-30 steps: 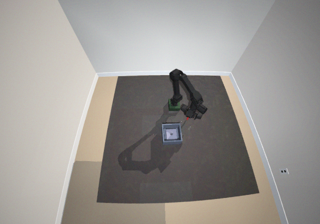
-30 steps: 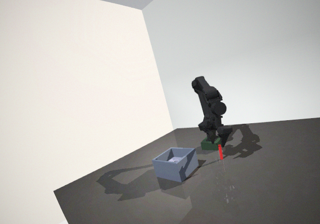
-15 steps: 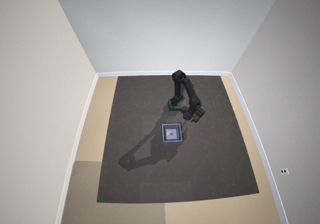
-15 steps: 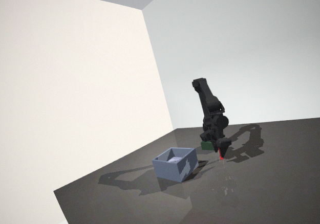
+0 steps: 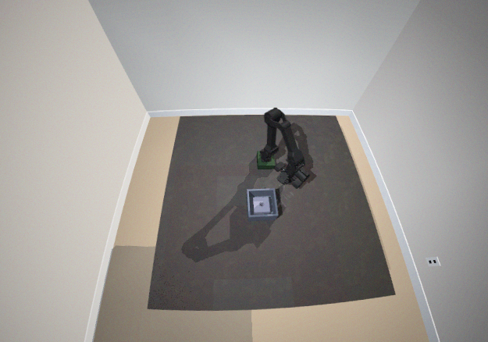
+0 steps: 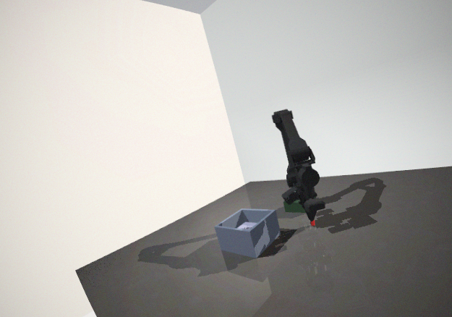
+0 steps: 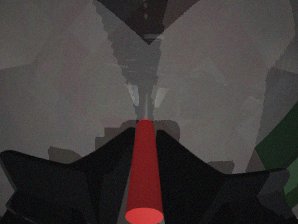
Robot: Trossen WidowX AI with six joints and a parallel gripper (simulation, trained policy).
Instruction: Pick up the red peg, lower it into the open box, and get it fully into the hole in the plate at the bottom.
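Now: gripper tip 20 mm below the red peg. Round my gripper tip: blue-grey box 180 mm to the right, 150 mm ahead, 10 mm above; then pale plate 180 mm to the right, 150 mm ahead, 30 mm above.
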